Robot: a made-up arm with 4 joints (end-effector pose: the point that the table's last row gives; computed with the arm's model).
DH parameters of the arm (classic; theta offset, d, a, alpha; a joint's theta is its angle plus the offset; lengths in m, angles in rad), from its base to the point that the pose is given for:
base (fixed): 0 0.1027 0 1.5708
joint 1: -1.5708 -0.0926 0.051 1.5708
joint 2: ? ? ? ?
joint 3: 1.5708 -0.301 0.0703 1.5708
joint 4: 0 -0.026 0.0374 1.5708
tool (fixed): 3.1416 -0.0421 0 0
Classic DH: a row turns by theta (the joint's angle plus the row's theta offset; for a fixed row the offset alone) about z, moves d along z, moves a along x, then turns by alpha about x.
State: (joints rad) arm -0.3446 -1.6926 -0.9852 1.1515
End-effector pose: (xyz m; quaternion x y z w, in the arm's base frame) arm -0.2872 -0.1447 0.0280 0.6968 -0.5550 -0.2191 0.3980
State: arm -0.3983 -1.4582 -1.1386 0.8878
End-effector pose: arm -0.2775 -0.1632 0.0792 0.6901 -0.5006 -0.0148 0.5224
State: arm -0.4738 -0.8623 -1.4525 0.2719
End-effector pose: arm -0.2106 -0.1972 0.2058 0.5108 -0.2077 0.4480 0.7038
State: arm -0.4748 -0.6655 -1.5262 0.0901
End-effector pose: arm -0.1805 -0.1945 0.2502 0.4088 -0.0910 0.5616 0.7136
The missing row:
joint 2: 1.5708 0.1974 0.0618 1.5708
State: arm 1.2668 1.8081 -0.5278 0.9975
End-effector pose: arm -0.0356 0.3482 -0.1568 -0.7734 -0.4534 0.0580 0.4391
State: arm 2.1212 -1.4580 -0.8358 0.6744
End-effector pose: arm 0.2426 -0.1617 -0.0603 -0.2560 0.7180 -0.6299 0.1490
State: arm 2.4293 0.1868 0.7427 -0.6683
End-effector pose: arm 0.0577 0.1883 -0.2473 0.3593 -0.7369 -0.0948 0.5647
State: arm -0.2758 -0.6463 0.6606 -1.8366
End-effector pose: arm -0.1862 -0.1005 0.4042 0.4298 0.8315 -0.0072 0.3518
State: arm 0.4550 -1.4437 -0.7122 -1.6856
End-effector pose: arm -0.2135 -0.2619 -0.1345 0.0676 0.2179 0.6689 0.7074
